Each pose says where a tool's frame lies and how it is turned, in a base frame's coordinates. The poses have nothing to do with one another.
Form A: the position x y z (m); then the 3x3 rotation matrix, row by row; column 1 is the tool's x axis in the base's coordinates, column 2 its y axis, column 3 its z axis. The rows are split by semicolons.
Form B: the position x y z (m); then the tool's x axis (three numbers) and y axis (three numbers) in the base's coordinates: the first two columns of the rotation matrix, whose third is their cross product. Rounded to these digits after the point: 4 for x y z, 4 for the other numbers. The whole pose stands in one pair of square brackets.
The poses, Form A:
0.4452, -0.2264, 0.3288; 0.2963, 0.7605, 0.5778; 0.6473, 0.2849, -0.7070; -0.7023, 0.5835, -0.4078
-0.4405, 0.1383, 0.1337; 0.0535, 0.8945, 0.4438; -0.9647, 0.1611, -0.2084; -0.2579, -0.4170, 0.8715
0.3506, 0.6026, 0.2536; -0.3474, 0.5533, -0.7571; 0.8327, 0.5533, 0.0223; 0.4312, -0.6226, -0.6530
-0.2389, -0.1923, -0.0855; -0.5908, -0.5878, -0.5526; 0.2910, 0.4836, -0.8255; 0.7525, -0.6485, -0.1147
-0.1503, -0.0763, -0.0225; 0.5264, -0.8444, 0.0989; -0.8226, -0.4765, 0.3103; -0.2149, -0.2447, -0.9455
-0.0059, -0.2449, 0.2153; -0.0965, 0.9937, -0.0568; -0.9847, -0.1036, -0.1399; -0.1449, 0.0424, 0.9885
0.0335, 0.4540, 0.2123; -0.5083, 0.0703, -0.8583; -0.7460, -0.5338, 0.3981; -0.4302, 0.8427, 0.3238
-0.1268, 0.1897, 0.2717; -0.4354, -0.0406, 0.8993; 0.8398, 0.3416, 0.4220; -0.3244, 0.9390, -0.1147
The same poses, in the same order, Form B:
[0.4452, -0.2264, 0.3288, 0.2963, 0.6473, -0.7023, 0.7605, 0.2849, 0.5835]
[-0.4405, 0.1383, 0.1337, 0.0535, -0.9647, -0.2579, 0.8945, 0.1611, -0.4170]
[0.3506, 0.6026, 0.2536, -0.3474, 0.8327, 0.4312, 0.5533, 0.5533, -0.6226]
[-0.2389, -0.1923, -0.0855, -0.5908, 0.2910, 0.7525, -0.5878, 0.4836, -0.6485]
[-0.1503, -0.0763, -0.0225, 0.5264, -0.8226, -0.2149, -0.8444, -0.4765, -0.2447]
[-0.0059, -0.2449, 0.2153, -0.0965, -0.9847, -0.1449, 0.9937, -0.1036, 0.0424]
[0.0335, 0.4540, 0.2123, -0.5083, -0.7460, -0.4302, 0.0703, -0.5338, 0.8427]
[-0.1268, 0.1897, 0.2717, -0.4354, 0.8398, -0.3244, -0.0406, 0.3416, 0.9390]

